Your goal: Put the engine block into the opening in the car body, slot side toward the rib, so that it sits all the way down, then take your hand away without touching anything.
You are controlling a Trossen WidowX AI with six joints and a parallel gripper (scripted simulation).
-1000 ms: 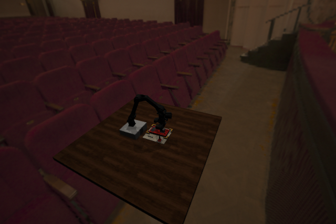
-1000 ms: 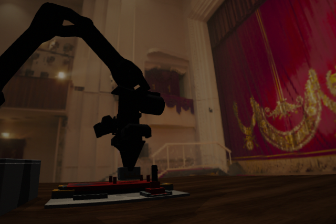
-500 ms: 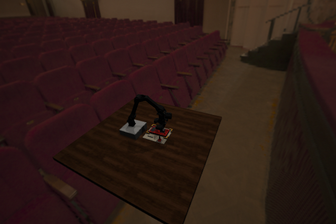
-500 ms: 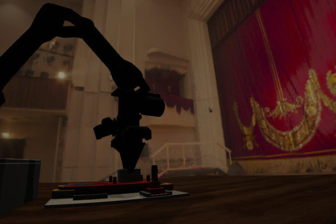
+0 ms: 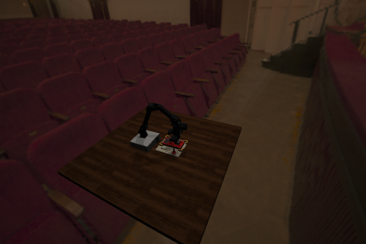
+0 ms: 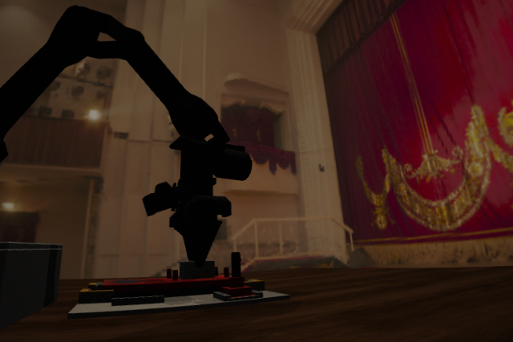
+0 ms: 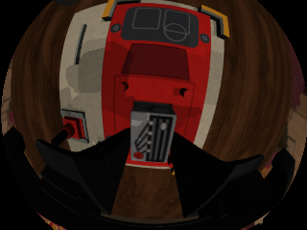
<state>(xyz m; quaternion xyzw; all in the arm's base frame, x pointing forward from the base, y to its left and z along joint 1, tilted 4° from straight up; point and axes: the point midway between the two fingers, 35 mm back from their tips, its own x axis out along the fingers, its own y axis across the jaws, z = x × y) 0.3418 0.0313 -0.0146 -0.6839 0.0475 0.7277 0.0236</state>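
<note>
Now: the engine block 1 cm below my gripper tip. Round my gripper tip: baseplate (3 cm below, 3 cm behind, 2 cm to the right).
</note>
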